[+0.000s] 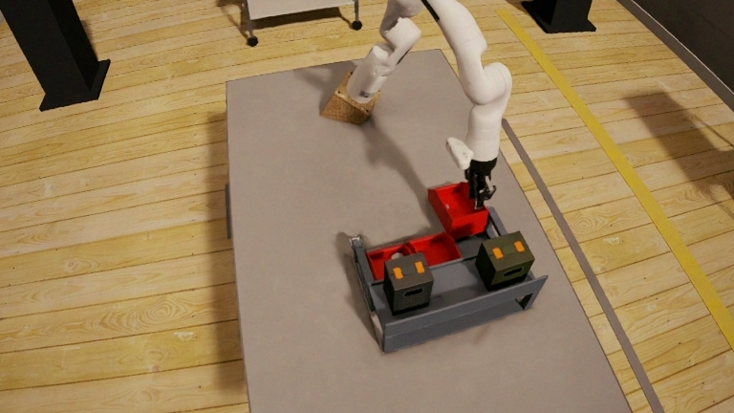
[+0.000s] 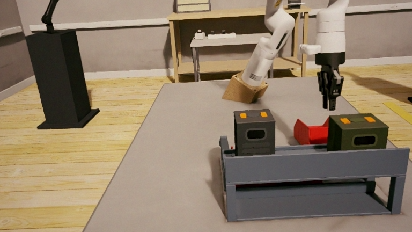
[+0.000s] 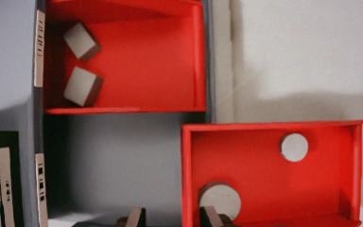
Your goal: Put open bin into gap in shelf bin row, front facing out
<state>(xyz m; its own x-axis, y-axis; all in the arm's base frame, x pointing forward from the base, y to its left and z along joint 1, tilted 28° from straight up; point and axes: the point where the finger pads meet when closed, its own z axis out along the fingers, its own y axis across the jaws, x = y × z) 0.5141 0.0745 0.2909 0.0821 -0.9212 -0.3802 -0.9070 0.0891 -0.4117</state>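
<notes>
Now: the grey round part 90 mm behind my hand, 40 mm to the right of it and 150 mm below it. Round my hand: dark grey box (190 mm ahead, 220 mm to the right, 10 mm below); green box (170 mm ahead, 10 mm to the left, 20 mm below); grey shelf (110 mm ahead, 110 mm to the right, 110 mm below).
</notes>
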